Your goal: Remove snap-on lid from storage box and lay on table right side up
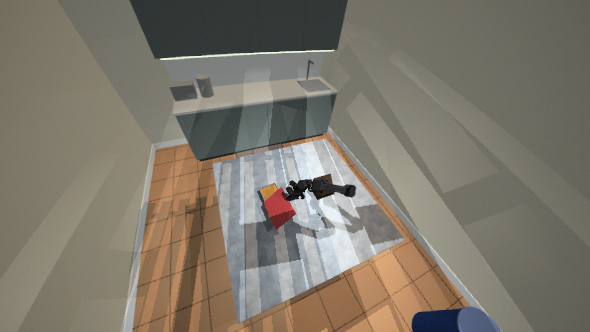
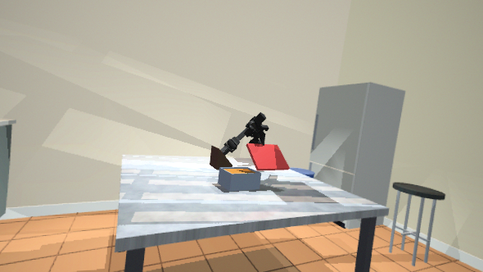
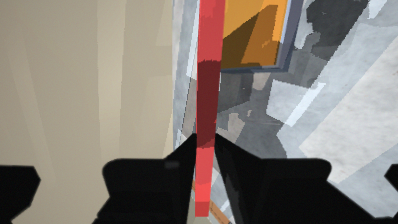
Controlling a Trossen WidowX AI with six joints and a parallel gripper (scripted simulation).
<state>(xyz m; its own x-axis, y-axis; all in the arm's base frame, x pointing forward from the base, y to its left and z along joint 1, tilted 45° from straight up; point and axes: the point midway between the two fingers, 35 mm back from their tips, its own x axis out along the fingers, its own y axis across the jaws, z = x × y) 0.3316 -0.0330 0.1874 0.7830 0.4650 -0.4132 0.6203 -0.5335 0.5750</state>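
Right now my gripper tip is 70 mm short of the red lid and 50 mm above it. The rest, counted from my gripper tip: grey storage box 190 mm below, 180 mm to the right, 60 mm ahead.
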